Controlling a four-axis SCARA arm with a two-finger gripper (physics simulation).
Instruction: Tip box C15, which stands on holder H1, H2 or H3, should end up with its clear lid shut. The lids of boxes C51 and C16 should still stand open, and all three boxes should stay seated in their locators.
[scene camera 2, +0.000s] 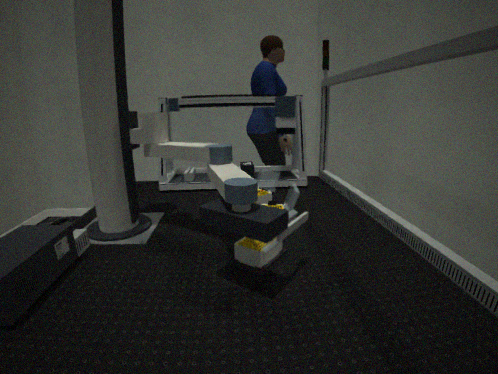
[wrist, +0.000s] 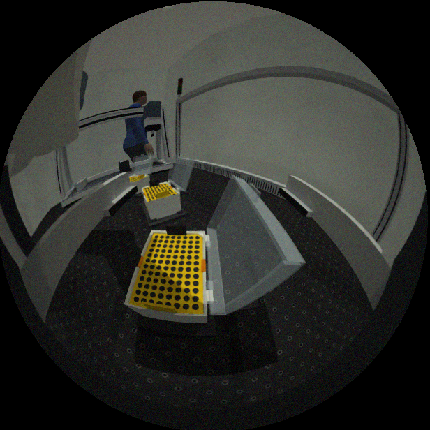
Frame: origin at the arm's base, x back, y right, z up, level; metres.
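Seen in the pictures: arm's base, origin of the base link: (scene camera 2: 120, 229).
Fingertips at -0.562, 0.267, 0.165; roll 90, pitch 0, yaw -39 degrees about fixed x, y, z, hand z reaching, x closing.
Offsets run from my fingertips to a thing's top centre, as dx, dy, dz. "*": to the spot under its first point.
The nearest white tip box (scene camera 2: 256, 253) (wrist: 171, 272) has a yellow perforated top and sits upright on a dark holder. Its clear lid (wrist: 252, 250) stands open, leaning out to the right in the wrist view. A middle box @[-0.024, -0.244, -0.078] (scene camera 2: 274, 206) (wrist: 164, 206) has its clear lid @[-0.090, -0.237, +0.001] (scene camera 2: 291, 198) (wrist: 182, 174) open. A far box (scene camera 2: 264, 196) (wrist: 139, 183) also shows a raised clear lid (wrist: 143, 164). Which box is C15, C51 or C16 cannot be read. My gripper (wrist: 209, 177) is wide open and empty, above the nearest box; its hand hides part of that box in the scene view.
A person in blue (scene camera 2: 269, 80) (wrist: 134, 125) stands at the back by a gantry frame (scene camera 2: 303, 140). The arm's column (scene camera 2: 102, 125) and a dark cabinet @[* +0.598, +0.154, -0.070] (scene camera 2: 37, 265) are at the left. A rail barrier (scene camera 2: 410, 52) runs along the right wall.
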